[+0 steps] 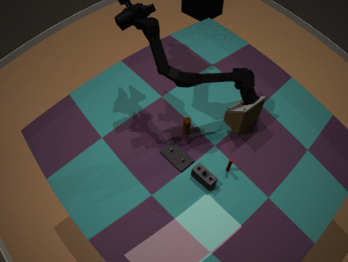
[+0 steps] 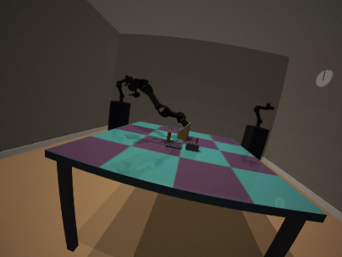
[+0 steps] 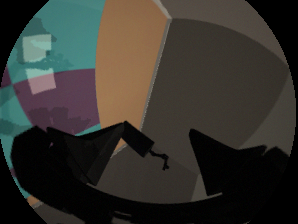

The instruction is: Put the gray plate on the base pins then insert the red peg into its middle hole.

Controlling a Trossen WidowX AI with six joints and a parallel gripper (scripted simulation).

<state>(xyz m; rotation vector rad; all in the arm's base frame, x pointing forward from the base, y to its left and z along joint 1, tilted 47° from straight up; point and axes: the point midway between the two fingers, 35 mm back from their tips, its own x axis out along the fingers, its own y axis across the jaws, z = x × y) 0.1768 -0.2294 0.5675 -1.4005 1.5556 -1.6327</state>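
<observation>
Now: gripper tip 65 cm to the right of the gray plate, 33 cm above it and 21 cm short of it. From my gripper tip the other things lie so: red peg: 69 cm to the left, 33 cm below, 12 cm ahead; then orange peg-like object: 46 cm to the left, 33 cm below, 10 cm ahead; then base: 51 cm to the left, 36 cm below, 21 cm ahead.
</observation>
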